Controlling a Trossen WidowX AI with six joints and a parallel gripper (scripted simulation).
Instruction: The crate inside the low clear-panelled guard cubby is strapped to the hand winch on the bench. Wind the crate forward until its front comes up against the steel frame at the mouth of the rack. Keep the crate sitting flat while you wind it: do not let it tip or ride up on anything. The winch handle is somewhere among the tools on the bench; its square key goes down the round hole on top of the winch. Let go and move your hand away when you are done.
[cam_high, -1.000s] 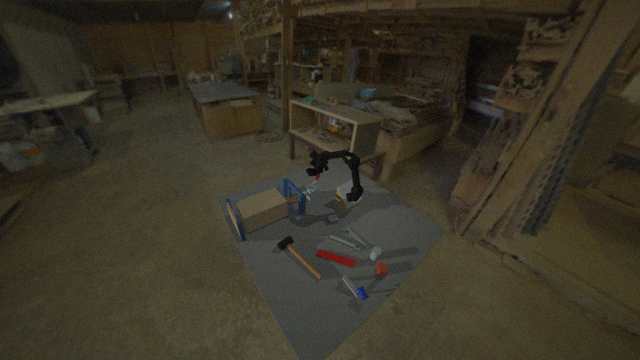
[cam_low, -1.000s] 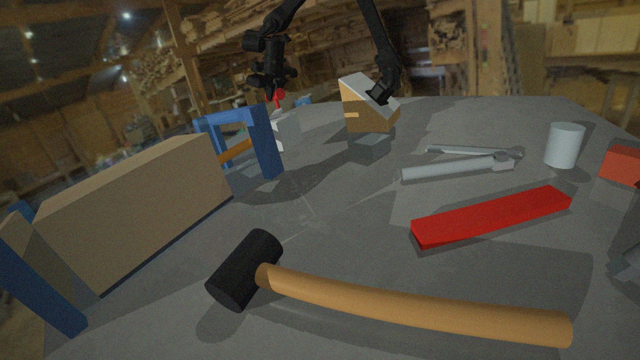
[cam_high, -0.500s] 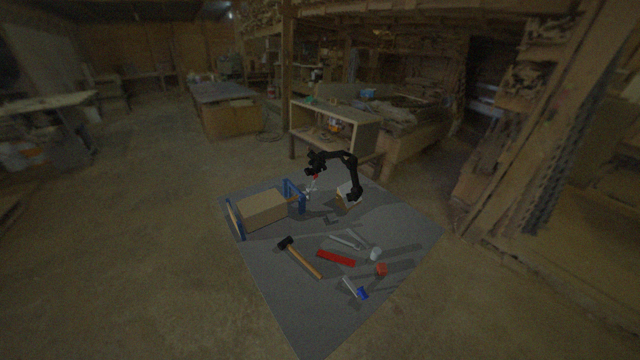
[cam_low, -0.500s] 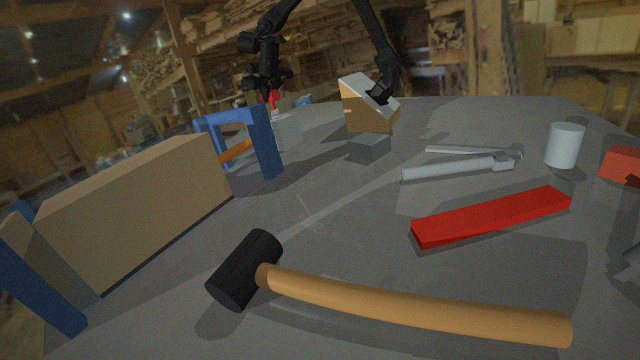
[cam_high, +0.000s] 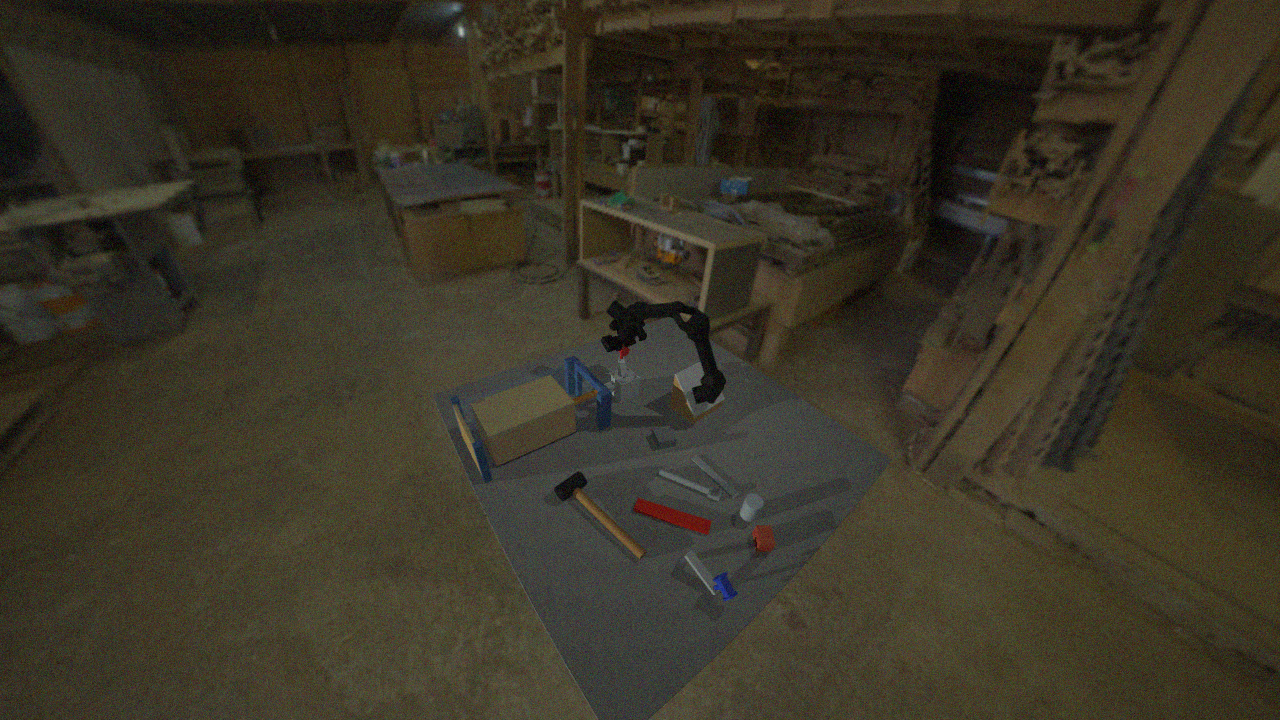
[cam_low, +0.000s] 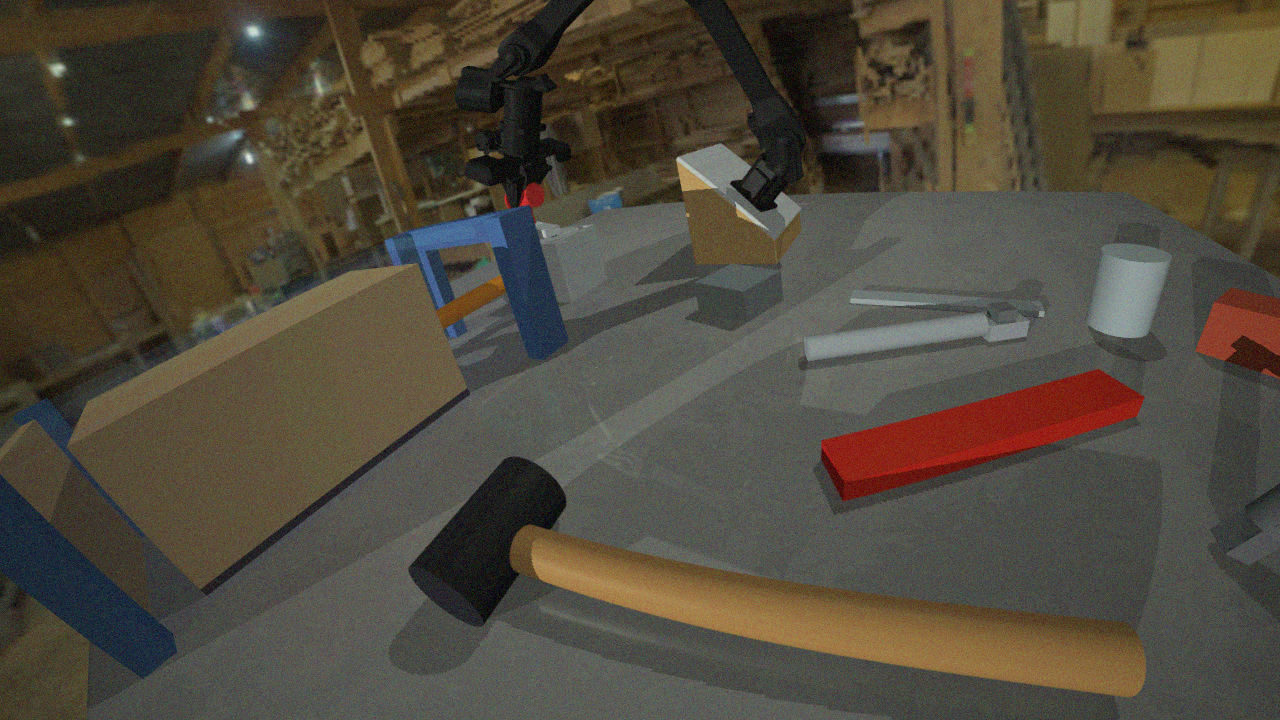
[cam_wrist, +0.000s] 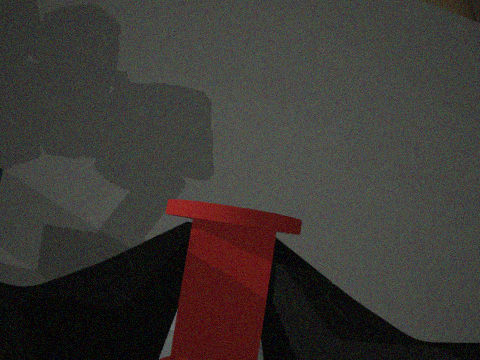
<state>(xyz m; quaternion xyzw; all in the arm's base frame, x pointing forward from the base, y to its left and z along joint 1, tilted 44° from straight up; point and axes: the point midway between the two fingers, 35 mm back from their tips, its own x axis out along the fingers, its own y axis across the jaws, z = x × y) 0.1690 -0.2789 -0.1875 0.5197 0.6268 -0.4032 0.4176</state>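
The winch handle with red knob lies 50 mm to the left of my gripper tip, 30 mm below it and 10 mm ahead of it. The rest, counted from my gripper tip: grey block (410 mm to the left, 120 mm below, 50 mm ahead); winch (100 mm to the left, 100 mm below, 20 mm ahead); flat grey strip (630 mm to the left, 130 mm below).
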